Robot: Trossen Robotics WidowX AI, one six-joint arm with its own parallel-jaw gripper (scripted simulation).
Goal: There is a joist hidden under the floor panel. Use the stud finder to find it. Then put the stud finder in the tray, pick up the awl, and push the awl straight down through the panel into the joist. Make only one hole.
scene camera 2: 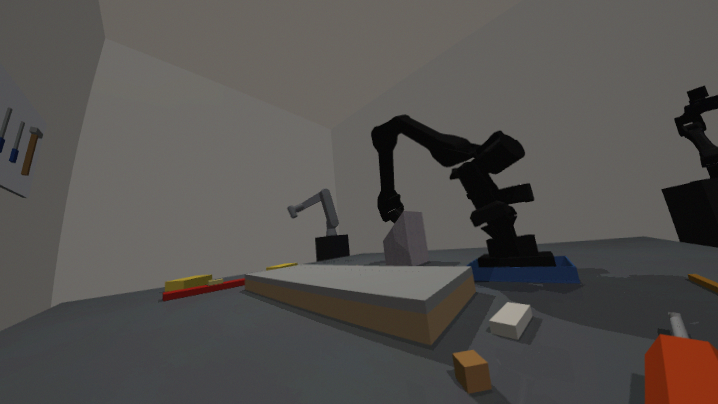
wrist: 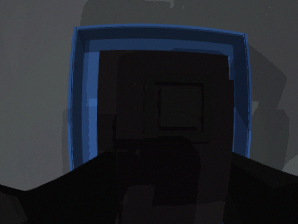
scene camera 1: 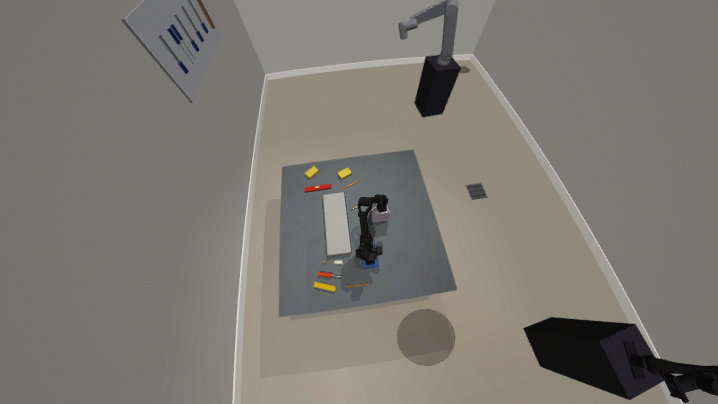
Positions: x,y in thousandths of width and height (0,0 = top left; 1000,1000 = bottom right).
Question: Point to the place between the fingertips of my gripper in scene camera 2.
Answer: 721,627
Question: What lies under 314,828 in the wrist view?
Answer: My gripper.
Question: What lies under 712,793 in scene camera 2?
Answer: A white block.
